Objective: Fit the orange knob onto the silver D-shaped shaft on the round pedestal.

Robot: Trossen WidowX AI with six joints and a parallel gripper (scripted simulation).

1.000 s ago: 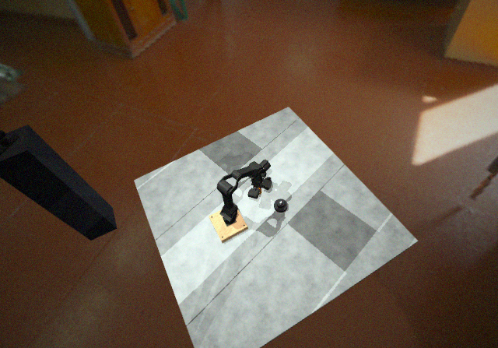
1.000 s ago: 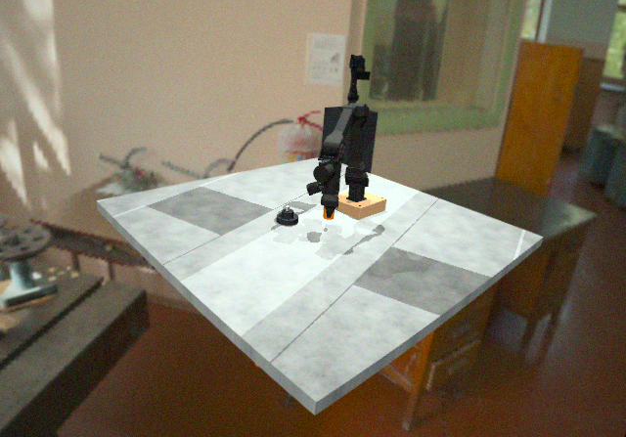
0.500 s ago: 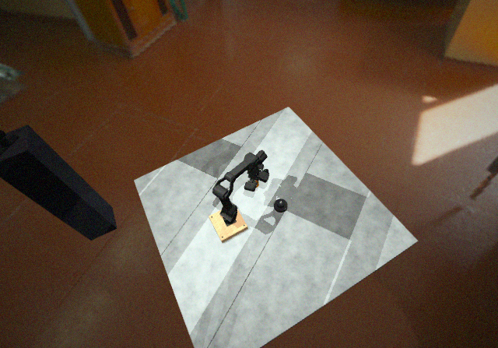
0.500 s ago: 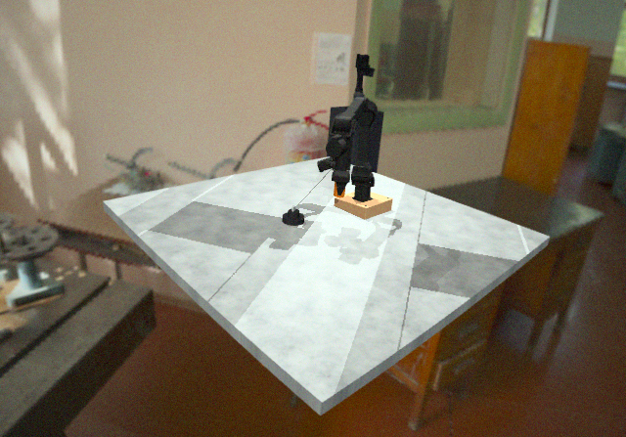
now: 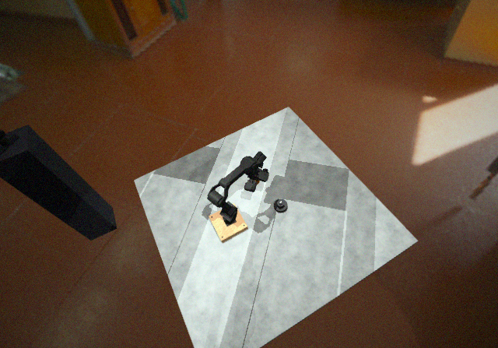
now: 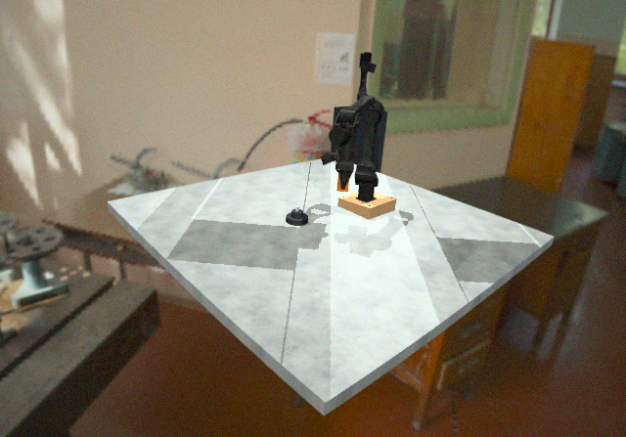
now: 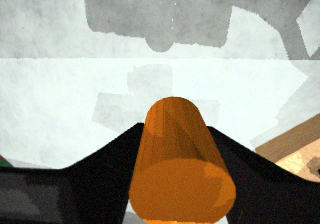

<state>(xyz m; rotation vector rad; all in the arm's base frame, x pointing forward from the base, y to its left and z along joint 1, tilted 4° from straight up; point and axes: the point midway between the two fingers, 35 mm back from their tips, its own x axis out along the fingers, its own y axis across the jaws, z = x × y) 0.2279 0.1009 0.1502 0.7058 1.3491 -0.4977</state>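
Now: gripper tip 1 cm to the left of the orange knob and 3 cm below it. From my gripper tip the other things lie so: dark round pedestal (8 cm ahead, 15 cm to the right, 13 cm below).
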